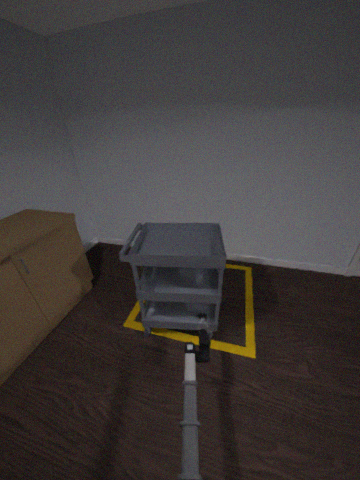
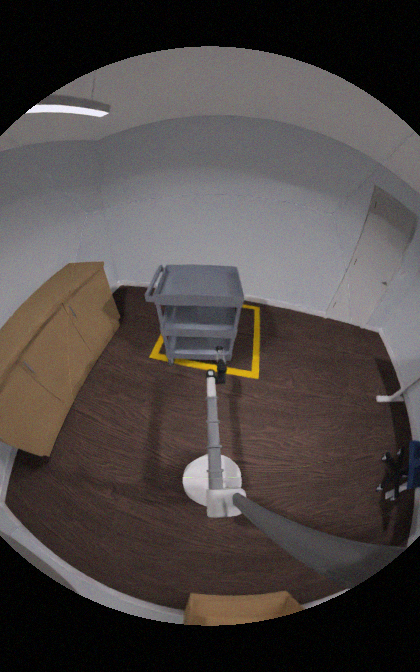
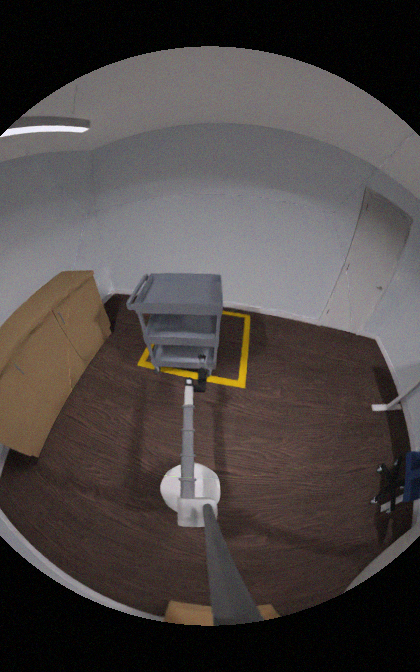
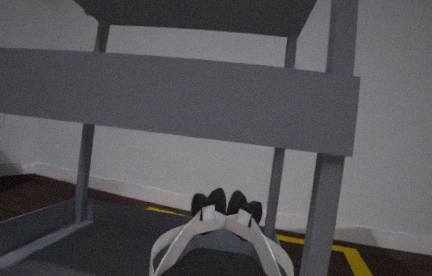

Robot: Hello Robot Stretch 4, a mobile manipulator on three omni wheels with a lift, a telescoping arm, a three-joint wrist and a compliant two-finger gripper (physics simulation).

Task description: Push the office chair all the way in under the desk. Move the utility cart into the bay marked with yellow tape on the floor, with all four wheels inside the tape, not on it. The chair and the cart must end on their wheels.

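Frame: origin at the robot's base, x ahead, y left, z up, level; millimetres.
Seen in the pictures: gripper, between the fingertips: (image 1: pixel 202 313) (image 4: pixel 226 204).
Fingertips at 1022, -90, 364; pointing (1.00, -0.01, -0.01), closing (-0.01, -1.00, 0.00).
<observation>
A point is followed by its place in that frame, as x, y, z.
The grey three-shelf utility cart (image 1: pixel 180 242) {1335, 68, 767} (image 2: pixel 200 285) (image 3: pixel 185 292) (image 4: pixel 200 100) {1062, -46, 468} stands upright, handle to the left, largely over the yellow tape bay (image 1: pixel 250 310) {1366, -586, -26} (image 2: pixel 256 340) (image 3: pixel 245 345) (image 4: pixel 357 260) {1885, -710, -26}. Its near left wheel is at the near tape strip; exact wheel contact is unclear. My gripper (image 1: pixel 202 316) {1022, -90, 364} (image 2: pixel 219 348) (image 3: pixel 202 357) (image 4: pixel 226 204) {1022, -90, 364} is shut and empty, at the cart's near side by the bottom shelf, left of the near right post. Touch cannot be told. The blue office chair (image 2: pixel 414 465) (image 3: pixel 412 477) shows partly at the right edge, beside a white desk leg (image 2: pixel 390 398) (image 3: pixel 385 407).
A wooden cabinet (image 1: pixel 50 270) {1273, 1147, 539} (image 2: pixel 65 350) (image 3: pixel 55 360) stands left of the cart. The wall (image 1: pixel 280 190) {2100, -946, 926} is behind the bay. A door (image 2: pixel 375 260) (image 3: pixel 365 265) is at the back right. A wooden piece (image 2: pixel 240 607) shows behind my base.
</observation>
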